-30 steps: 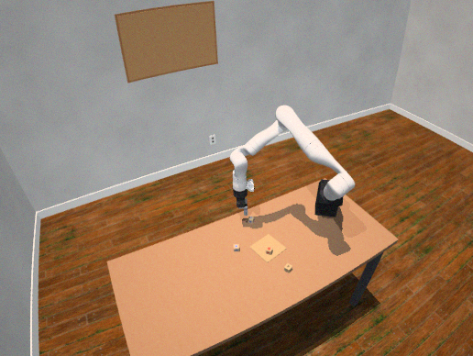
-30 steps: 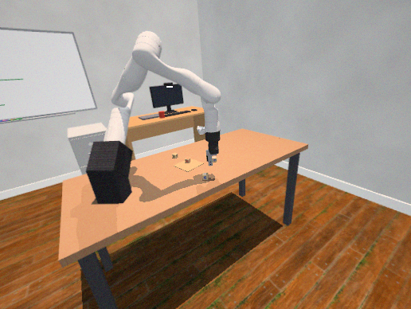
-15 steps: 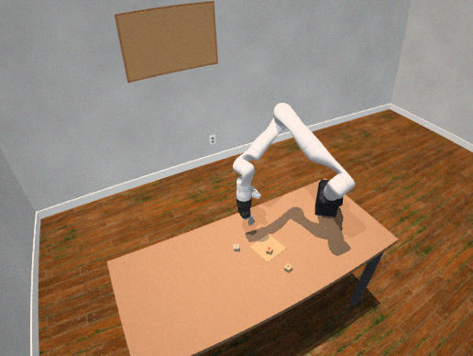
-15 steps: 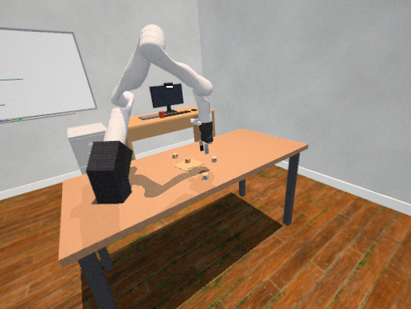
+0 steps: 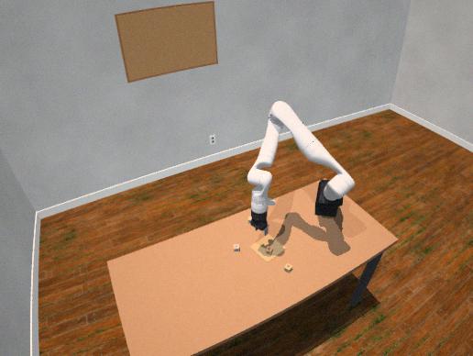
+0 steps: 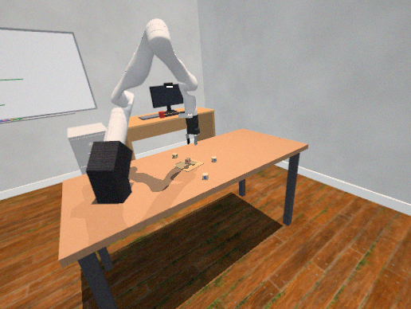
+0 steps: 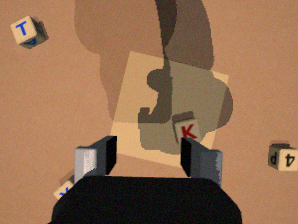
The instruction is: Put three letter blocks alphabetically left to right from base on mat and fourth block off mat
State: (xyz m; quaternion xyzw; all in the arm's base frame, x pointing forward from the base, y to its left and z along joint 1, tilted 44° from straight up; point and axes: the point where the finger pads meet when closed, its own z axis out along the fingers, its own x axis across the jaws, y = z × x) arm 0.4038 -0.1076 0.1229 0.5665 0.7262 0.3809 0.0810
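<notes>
The block is 130 mm below my hand, 40 mm to the left of it and 20 mm behind it. From my hand the other things lie so: pale square mat (150 mm below, 40 mm behind, 10 mm to the left).
</notes>
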